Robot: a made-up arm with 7 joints. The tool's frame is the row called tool.
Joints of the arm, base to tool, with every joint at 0 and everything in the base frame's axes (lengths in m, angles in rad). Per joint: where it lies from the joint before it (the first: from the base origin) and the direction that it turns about. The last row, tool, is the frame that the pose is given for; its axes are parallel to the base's.
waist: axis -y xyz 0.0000 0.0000 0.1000
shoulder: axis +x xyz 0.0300 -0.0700 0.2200
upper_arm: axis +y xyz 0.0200 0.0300 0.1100
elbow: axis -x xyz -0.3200 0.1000 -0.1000
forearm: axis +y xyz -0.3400 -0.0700 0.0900
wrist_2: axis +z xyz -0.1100 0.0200 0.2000
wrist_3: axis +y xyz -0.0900 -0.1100 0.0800
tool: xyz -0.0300 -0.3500 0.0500
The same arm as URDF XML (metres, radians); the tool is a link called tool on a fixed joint. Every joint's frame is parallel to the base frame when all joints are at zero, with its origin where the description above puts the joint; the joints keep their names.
<robot name="arm">
<joint name="waist" type="continuous"><parent link="base"/><child link="link1"/><origin xyz="0 0 0.1"/><axis xyz="0 -1 0"/></joint>
<joint name="shoulder" type="continuous"><parent link="link1"/><child link="link2"/><origin xyz="0.03 -0.07 0.22"/><axis xyz="1 0 0"/></joint>
<joint name="upper_arm" type="continuous"><parent link="link2"/><child link="link3"/><origin xyz="0.02 0.03 0.11"/><axis xyz="0 1 0"/></joint>
<joint name="elbow" type="continuous"><parent link="link3"/><child link="link4"/><origin xyz="-0.32 0.1 -0.1"/><axis xyz="-1 0 0"/></joint>
<joint name="forearm" type="continuous"><parent link="link4"/><child link="link5"/><origin xyz="-0.34 -0.07 0.09"/><axis xyz="0 1 0"/></joint>
<joint name="wrist_2" type="continuous"><parent link="link5"/><child link="link6"/><origin xyz="-0.11 0.02 0.2"/><axis xyz="0 0 1"/></joint>
<joint name="wrist_3" type="continuous"><parent link="link6"/><child link="link7"/><origin xyz="-0.09 -0.11 0.08"/><axis xyz="0 1 0"/></joint>
<joint name="tool_joint" type="fixed"><parent link="link7"/><child link="tool"/><origin xyz="-0.03 -0.35 0.05"/></joint>
<link name="base"/>
<link name="link1"/>
<link name="link2"/>
<link name="link3"/>
<link name="link4"/>
<link name="link5"/>
<link name="link6"/>
<link name="link7"/>
<link name="tool"/>
</robot>

